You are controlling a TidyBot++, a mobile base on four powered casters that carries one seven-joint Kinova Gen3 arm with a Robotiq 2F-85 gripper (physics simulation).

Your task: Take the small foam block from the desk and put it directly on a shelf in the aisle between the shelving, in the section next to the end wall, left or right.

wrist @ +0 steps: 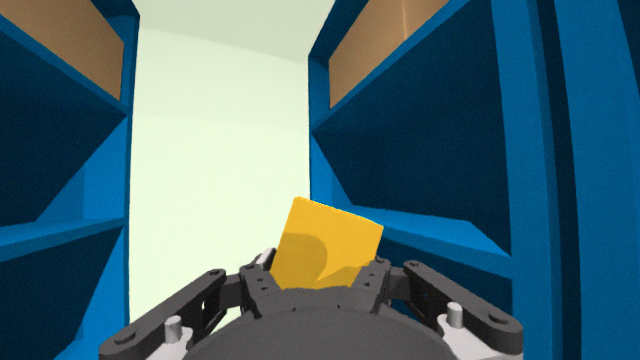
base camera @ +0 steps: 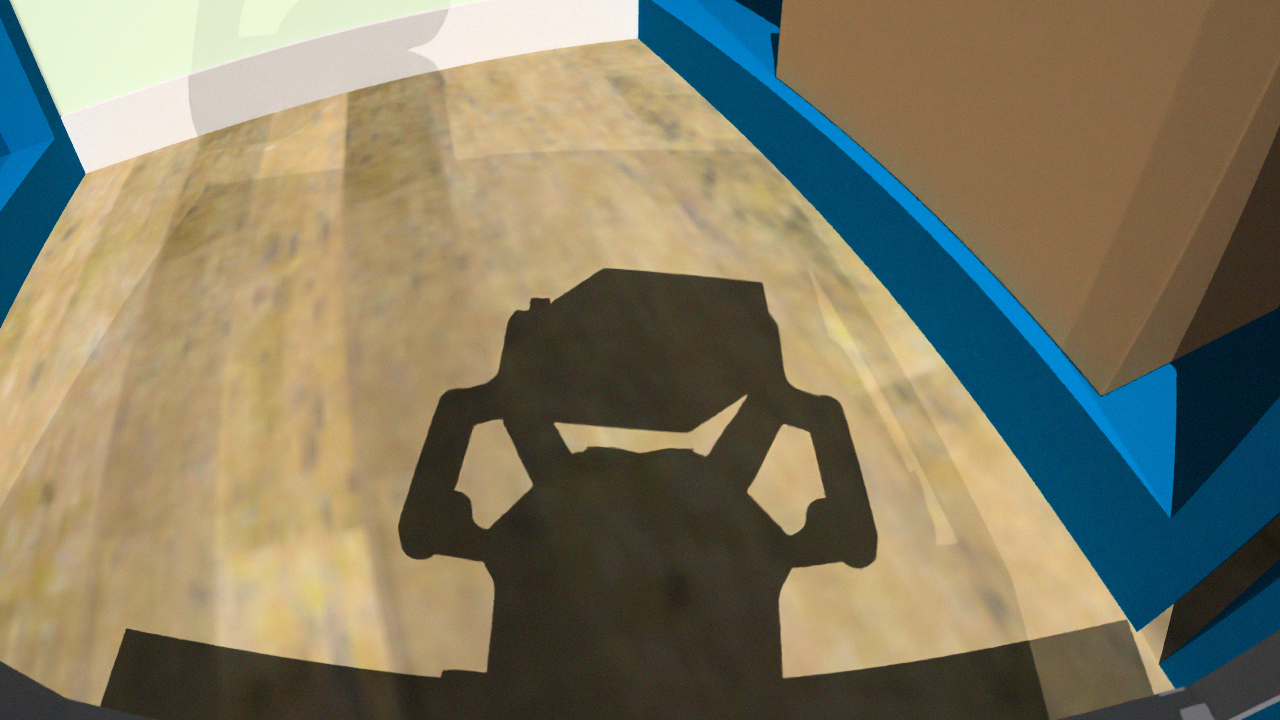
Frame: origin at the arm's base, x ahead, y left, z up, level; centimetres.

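Seen in the pictures: gripper, fingertip midpoint: (wrist: 315, 256).
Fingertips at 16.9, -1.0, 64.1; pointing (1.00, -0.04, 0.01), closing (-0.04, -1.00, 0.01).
Observation:
Offsets run from my fingertips to a thing's top centre, as dx, dy, dz. "pt": to the spot under its first point. Level surfaces: height alone.
The yellow foam block {-2.1, +0.1, +5.3} (wrist: 345, 240) is tilted between the fingers of my gripper (wrist: 315, 256), which is shut on it, in the wrist view. Behind the block, on the right, is a blue shelf board {dz -4.7} (wrist: 440, 231) in the section beside the pale end wall (wrist: 215, 165) (base camera: 125, 53). On the left, another blue shelf board (wrist: 65, 234) stands at a similar height by the end wall. The block is apart from both shelves, over the aisle. In the base camera view the gripper shows as a shadow on the floor; the block itself does not show there.
Brown boxes {pt +34.4, +68.2, +48.5} (wrist: 65, 40) {+51.8, -31.4, +68.0} (wrist: 370, 55) stand on upper shelves on both sides. A large brown box {pt +30.6, -23.3, -88.3} (base camera: 1002, 161) sits low in the right shelving (base camera: 1011, 394). Left shelving (base camera: 26, 214) stands by the wall's other end. The wooden floor {dz -103.8} (base camera: 295, 358) runs between them to the wall.

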